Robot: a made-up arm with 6 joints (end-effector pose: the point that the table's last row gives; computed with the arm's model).
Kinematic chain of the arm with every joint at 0, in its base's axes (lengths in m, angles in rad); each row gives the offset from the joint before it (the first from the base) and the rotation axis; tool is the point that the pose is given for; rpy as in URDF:
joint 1: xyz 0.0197 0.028 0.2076 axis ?
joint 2: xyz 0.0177 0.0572 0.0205 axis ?
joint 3: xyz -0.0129 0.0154 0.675 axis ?
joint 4: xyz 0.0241 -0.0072 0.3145 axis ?
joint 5: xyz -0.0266 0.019 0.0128 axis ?
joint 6: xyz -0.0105 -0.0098 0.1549 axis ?
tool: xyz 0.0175 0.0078 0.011 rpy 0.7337 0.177 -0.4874
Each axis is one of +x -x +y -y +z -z.
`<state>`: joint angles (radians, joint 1 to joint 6).
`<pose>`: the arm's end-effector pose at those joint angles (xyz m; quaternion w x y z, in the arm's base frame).
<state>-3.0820 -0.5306 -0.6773 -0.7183 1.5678 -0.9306</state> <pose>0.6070 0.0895 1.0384 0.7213 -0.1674 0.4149 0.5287</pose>
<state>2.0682 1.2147 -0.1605 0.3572 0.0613 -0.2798</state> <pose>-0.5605 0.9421 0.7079 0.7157 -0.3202 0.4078 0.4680</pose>
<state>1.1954 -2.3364 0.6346 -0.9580 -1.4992 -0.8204</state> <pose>-0.4783 -0.6273 -0.3781 0.3497 -0.8232 0.3578 0.2683</pose>
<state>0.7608 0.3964 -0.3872 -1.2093 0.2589 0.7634</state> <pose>0.2114 0.2975 1.3437 0.8903 0.3954 0.1672 -0.1519</pose>
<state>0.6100 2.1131 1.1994 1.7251 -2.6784 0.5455</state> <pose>0.4984 0.3158 -0.2831 0.7191 0.3789 0.0984 -0.5742</pose>
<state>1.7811 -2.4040 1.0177 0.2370 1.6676 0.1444</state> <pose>0.0515 -0.6799 -0.0730 0.7722 0.0439 0.2550 0.5803</pose>
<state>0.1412 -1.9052 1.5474 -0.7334 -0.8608 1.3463</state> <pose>-0.8361 0.1027 0.3651 0.9170 0.0571 -0.3531 0.1765</pose>
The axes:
joint 1: +z
joint 2: +y
joint 3: +y
joint 4: +z
joint 5: +y
joint 6: +z

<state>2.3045 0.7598 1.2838 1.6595 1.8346 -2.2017</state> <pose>-0.6192 0.4334 0.5715 0.1278 -0.4930 -0.1732 0.8430</pose>
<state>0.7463 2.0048 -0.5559 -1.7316 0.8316 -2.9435</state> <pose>0.8292 0.7606 0.0021 0.4312 0.5490 0.6766 0.2341</pose>
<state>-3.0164 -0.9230 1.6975 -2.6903 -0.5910 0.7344</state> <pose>0.1313 -0.0530 0.8551 0.7352 0.1868 -0.3853 0.5255</pose>
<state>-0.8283 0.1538 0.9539 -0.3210 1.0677 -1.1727</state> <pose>0.3964 -0.3474 0.9550 0.0420 -0.3179 0.5572 -0.7660</pose>
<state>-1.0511 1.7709 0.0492 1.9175 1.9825 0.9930</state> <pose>0.6461 -0.7111 0.0851 0.0913 -0.2425 -0.7157 -0.6486</pose>
